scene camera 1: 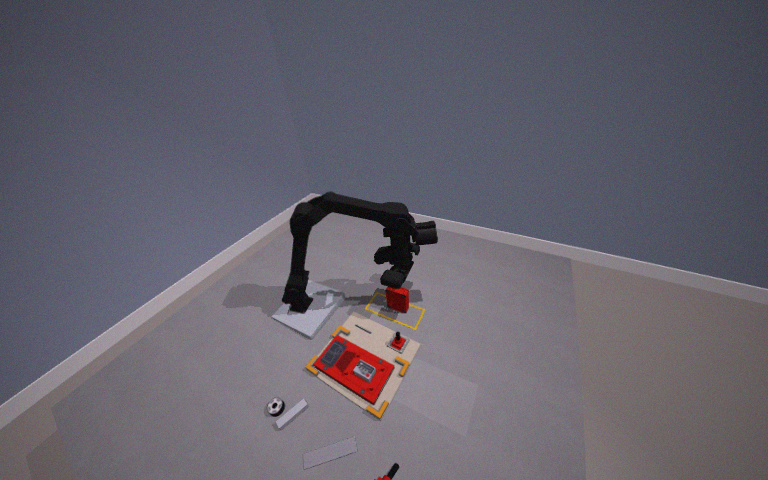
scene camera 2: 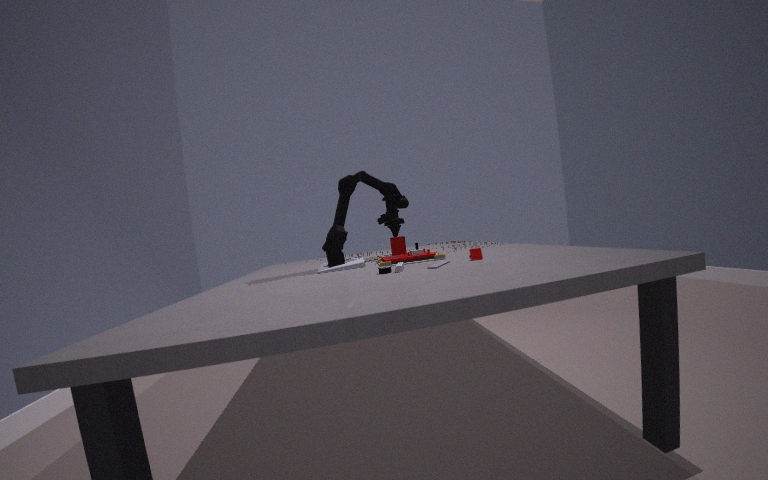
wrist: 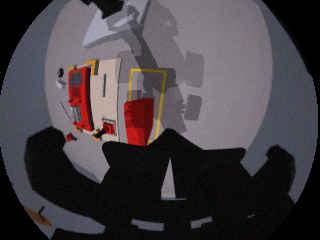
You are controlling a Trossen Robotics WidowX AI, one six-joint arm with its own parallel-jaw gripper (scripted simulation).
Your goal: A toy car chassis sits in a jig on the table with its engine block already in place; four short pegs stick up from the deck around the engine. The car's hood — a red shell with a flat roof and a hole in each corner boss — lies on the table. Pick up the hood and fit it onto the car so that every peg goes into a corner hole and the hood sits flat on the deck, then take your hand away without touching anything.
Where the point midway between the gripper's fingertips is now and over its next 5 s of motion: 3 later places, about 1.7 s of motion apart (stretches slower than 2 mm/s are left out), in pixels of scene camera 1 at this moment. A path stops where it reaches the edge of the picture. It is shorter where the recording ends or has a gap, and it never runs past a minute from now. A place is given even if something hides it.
My gripper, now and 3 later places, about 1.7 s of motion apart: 402, 281; 398, 292; 395, 280; 393, 296
